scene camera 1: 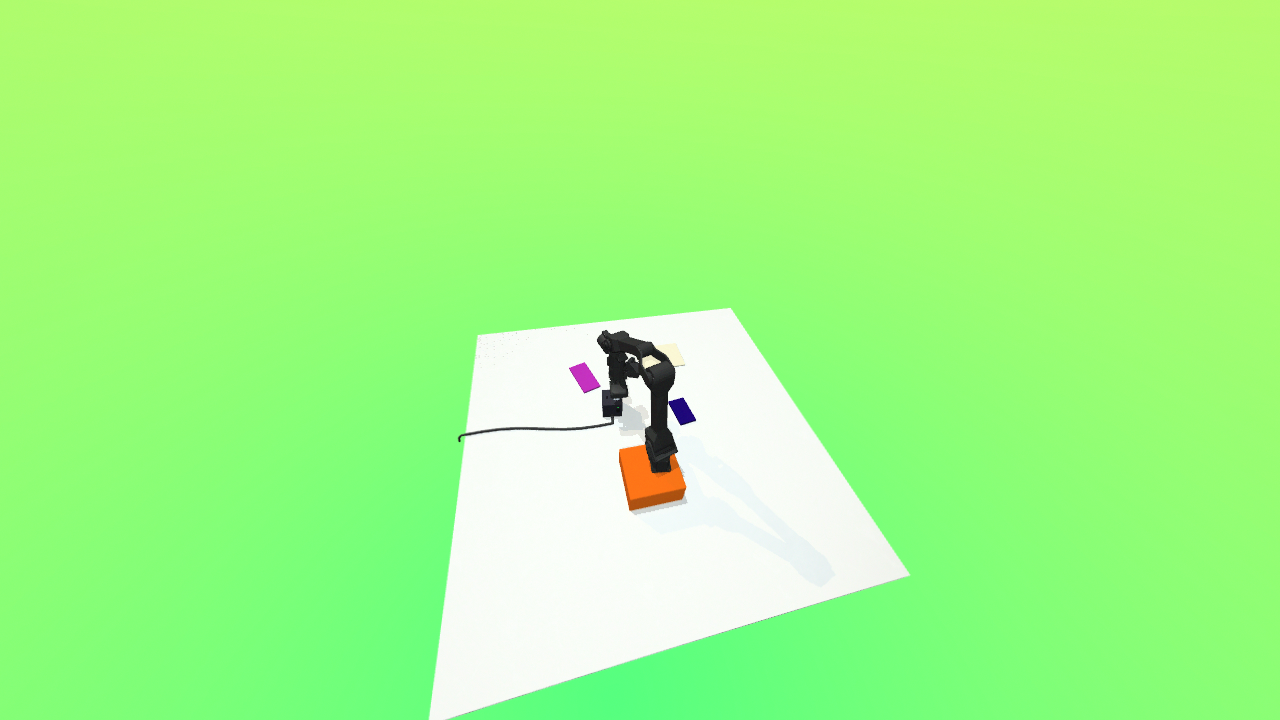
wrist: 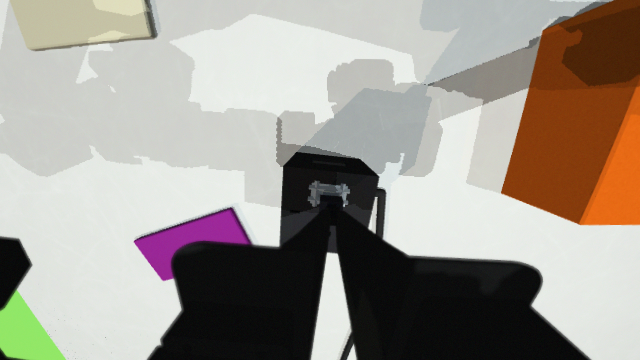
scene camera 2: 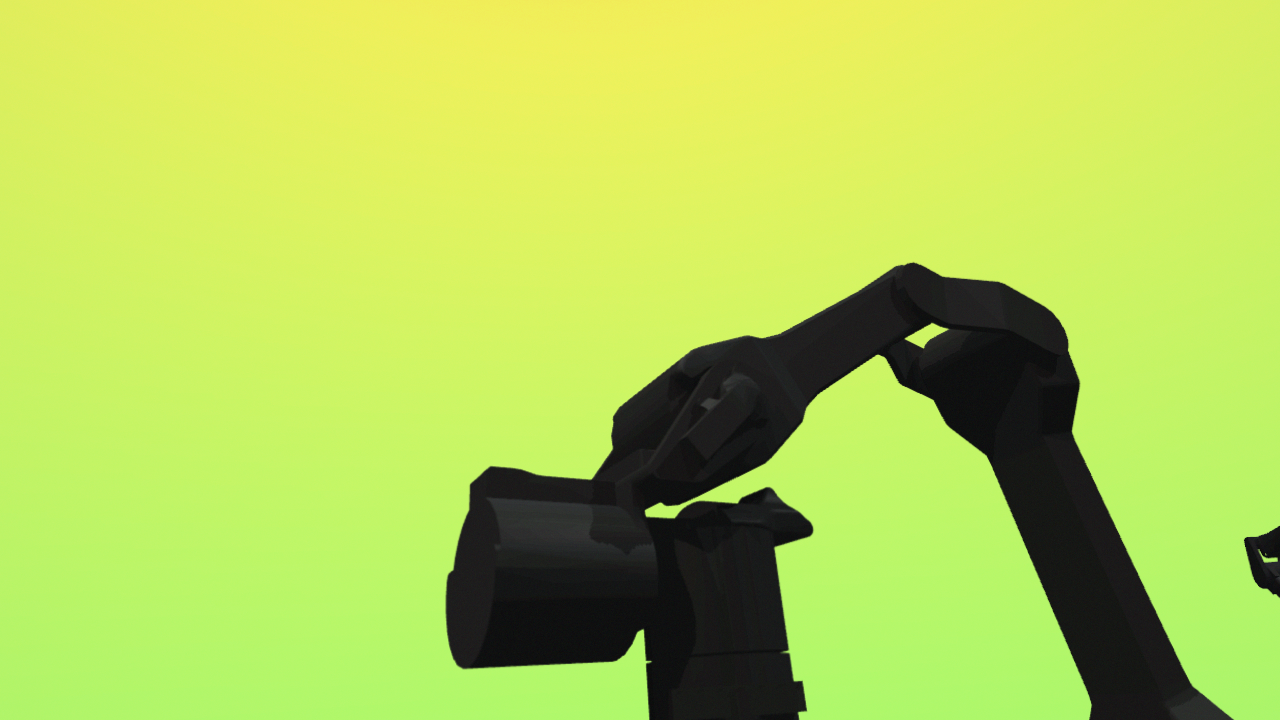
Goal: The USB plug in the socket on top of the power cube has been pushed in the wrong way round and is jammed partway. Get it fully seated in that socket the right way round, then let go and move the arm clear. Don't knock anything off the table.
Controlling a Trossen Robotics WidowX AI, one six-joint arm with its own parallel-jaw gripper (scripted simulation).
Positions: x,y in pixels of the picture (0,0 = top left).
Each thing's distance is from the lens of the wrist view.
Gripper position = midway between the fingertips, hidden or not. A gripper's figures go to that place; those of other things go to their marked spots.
gripper [wrist: 332,217]: 0.11 m
magenta patch [wrist: 158,248]: 0.35 m
